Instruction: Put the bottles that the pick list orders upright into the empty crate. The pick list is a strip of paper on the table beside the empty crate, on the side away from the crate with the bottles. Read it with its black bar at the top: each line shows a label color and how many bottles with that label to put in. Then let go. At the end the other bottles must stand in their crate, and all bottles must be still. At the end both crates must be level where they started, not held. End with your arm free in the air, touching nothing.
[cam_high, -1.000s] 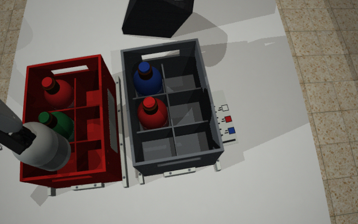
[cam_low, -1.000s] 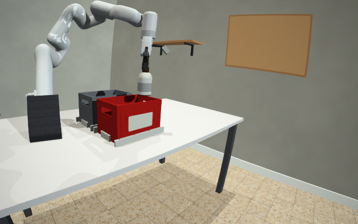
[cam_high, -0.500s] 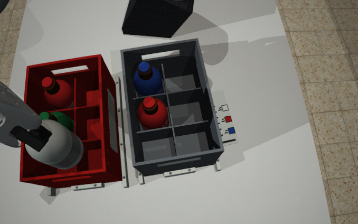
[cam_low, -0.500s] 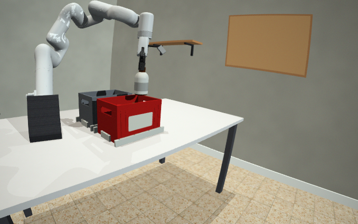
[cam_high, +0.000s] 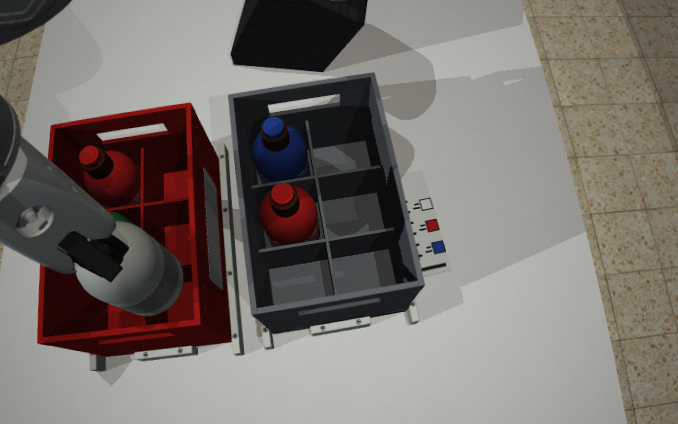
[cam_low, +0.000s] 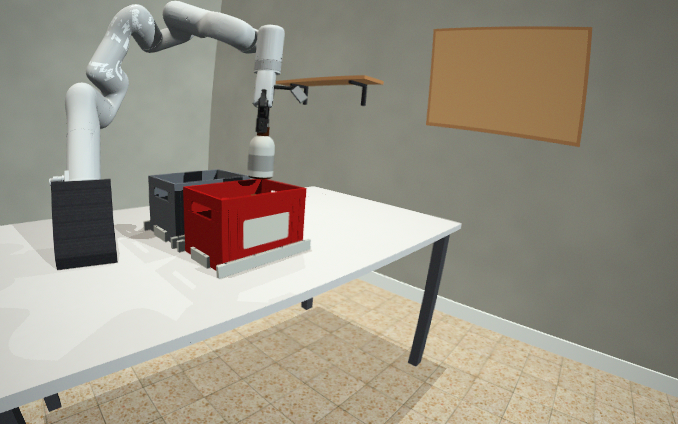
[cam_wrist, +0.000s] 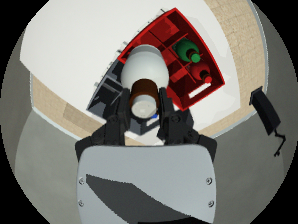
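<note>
Now: the white-label bottle 7 cm below my hand. Round my hand: grey crate: 25 cm below, 17 cm to the left, 13 cm behind; red-label bottle: 25 cm below, 16 cm behind, 13 cm to the right; green bottle: 25 cm below, 11 cm to the right, 7 cm behind.
</note>
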